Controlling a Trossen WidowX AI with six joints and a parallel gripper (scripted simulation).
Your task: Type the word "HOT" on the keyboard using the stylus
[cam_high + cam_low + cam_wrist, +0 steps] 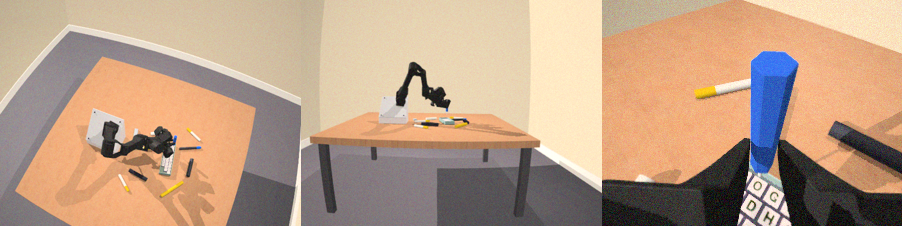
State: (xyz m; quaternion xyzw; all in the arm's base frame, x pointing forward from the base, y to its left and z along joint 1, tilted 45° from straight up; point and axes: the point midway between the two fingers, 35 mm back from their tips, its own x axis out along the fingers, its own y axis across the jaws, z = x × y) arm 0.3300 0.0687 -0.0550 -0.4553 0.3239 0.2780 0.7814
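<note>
My gripper tip is 24 cm to the left of the yellow bar, 11 cm short of it and 10 cm above it. Also, from my gripper tip: white bar (13 cm behind, 10 cm below, 6 cm to the left); blue-tipped dark pen (12 cm ahead, 10 cm below, 8 cm to the left); blue stylus (2 cm below).
</note>
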